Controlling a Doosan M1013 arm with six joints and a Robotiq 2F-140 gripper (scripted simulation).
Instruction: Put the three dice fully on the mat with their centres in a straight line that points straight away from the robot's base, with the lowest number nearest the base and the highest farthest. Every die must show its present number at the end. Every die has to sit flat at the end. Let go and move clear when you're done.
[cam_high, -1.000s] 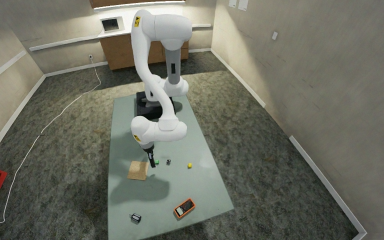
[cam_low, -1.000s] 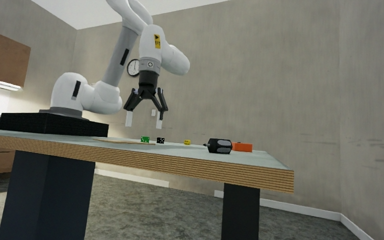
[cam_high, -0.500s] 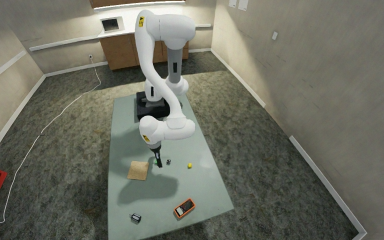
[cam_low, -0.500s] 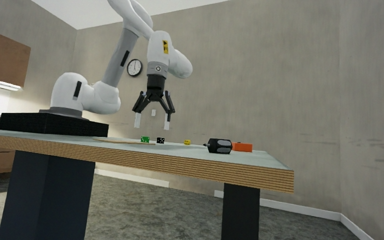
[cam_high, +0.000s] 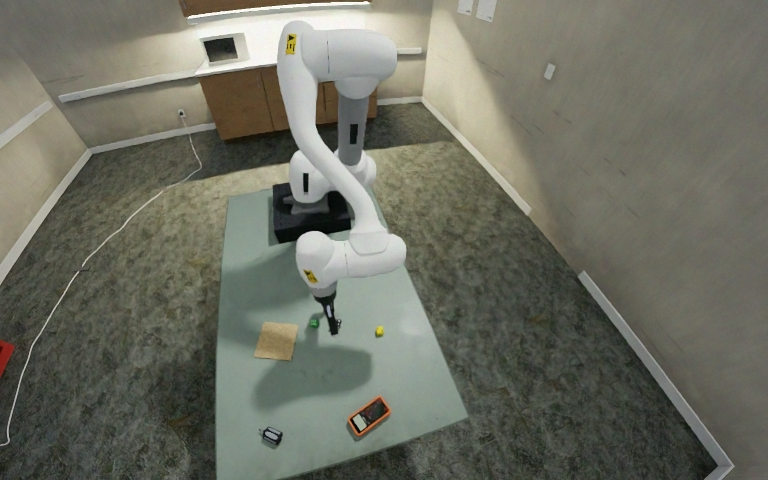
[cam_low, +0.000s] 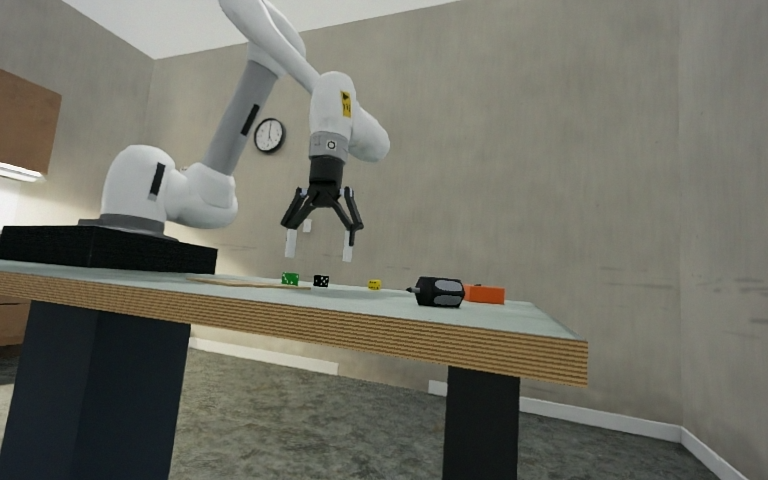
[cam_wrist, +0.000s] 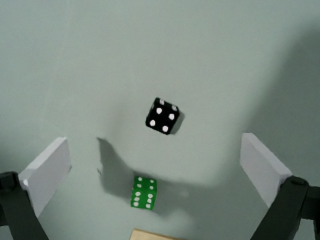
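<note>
Now: hand 60 mm above the black die and 20 mm to the right of it. Also, from my hand: yellow die 170 mm to the left, 60 mm below, 60 mm ahead; green die 70 mm to the right, 60 mm below, 10 mm behind; tan mat 220 mm to the right, 70 mm below, 40 mm ahead.
</note>
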